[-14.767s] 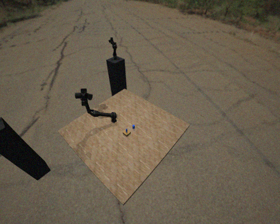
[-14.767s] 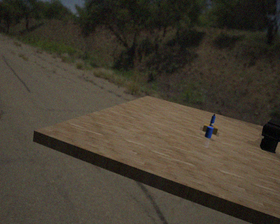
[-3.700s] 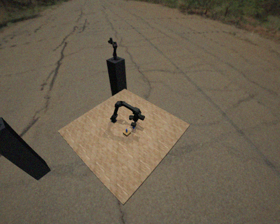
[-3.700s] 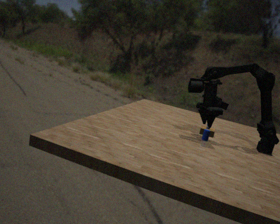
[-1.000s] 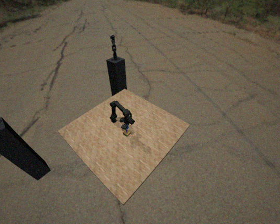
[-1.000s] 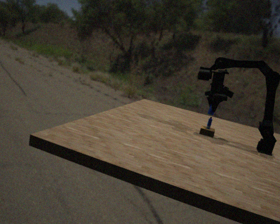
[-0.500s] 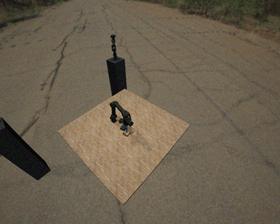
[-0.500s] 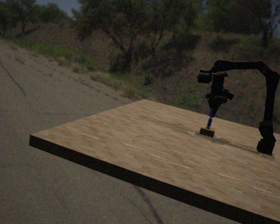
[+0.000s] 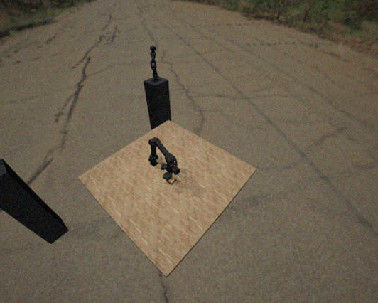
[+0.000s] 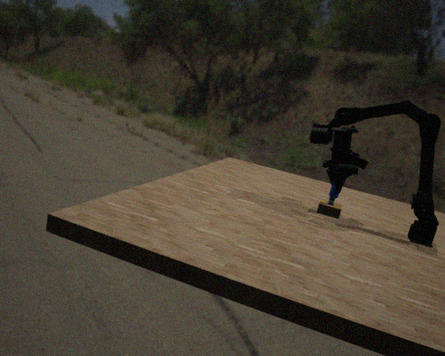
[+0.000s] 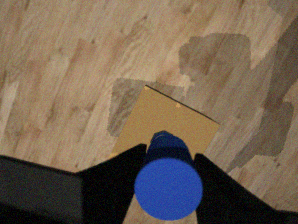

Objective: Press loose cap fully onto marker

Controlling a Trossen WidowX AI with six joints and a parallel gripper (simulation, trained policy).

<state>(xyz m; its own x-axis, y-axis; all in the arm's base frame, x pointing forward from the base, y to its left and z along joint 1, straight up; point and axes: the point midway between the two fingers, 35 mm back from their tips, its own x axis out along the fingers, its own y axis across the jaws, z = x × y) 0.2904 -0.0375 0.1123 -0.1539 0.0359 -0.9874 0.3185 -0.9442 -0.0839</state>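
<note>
The tan holder block is 1 cm ahead of my gripper tip and 6 cm below it. Round my gripper tip: blue cap (1 cm ahead, 1 cm above).
</note>
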